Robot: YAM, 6 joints.
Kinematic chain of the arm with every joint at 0, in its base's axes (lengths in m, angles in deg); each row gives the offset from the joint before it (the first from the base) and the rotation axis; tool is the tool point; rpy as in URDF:
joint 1: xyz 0 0 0.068 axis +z
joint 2: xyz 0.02 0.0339 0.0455 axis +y
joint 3: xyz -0.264 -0.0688 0 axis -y
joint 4: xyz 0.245 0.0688 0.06 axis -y
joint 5: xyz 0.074 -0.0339 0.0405 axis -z
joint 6: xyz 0.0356 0 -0.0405 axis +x
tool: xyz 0 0 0 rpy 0 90 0
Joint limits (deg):
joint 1: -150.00..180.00
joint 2: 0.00..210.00
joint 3: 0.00..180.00
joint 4: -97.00..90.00
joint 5: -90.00..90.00
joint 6: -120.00..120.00
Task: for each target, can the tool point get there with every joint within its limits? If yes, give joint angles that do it. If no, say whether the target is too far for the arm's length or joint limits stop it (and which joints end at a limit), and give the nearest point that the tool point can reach.
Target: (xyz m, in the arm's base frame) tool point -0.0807 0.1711 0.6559
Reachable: yes | joints 124.60 96.57 161.24 -43.61 59.62 -52.71
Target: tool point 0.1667 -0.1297 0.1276
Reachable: yes | joints -35.32 84.66 37.01 -39.07 15.47 -90.51
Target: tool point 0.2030 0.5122 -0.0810
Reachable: yes | joints 66.88 179.83 144.22 -36.55 -23.81 -90.33
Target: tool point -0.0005 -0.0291 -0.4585
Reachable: no: joint limits stop it (at a limit: joint 2) | nearest point -0.0015 -0.0871 -0.3423 | short by 0.130 m
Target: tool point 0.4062 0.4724 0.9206
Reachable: no: too far | nearest point 0.2573 0.2992 0.6149 | short by 0.382 m
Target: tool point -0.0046 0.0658 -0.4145
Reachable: no: joint limits stop it (at a limit: joint 2) | nearest point -0.0068 0.0968 -0.3471 | short by 0.074 m
